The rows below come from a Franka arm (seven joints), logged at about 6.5 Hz.
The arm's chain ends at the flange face. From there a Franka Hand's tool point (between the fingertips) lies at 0.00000 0.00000 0.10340 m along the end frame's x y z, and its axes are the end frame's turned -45 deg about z.
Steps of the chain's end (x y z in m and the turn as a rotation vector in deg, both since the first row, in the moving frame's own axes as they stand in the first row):
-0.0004 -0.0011 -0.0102 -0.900 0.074 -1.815
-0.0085 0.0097 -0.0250 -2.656 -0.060 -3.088
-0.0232 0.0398 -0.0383 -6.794 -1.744 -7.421
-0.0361 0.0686 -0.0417 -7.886 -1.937 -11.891
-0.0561 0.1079 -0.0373 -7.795 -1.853 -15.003
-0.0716 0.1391 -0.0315 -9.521 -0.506 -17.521
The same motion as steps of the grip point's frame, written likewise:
-0.0005 0.0002 -0.0102 -0.689 -0.584 -1.815
-0.0162 0.0043 -0.0251 -1.836 -1.921 -3.088
-0.0550 0.0189 -0.0391 -3.571 -6.037 -7.421
-0.0857 0.0318 -0.0427 -4.207 -6.946 -11.891
-0.1271 0.0457 -0.0383 -4.202 -6.822 -15.003
-0.1598 0.0609 -0.0329 -6.375 -7.090 -17.521

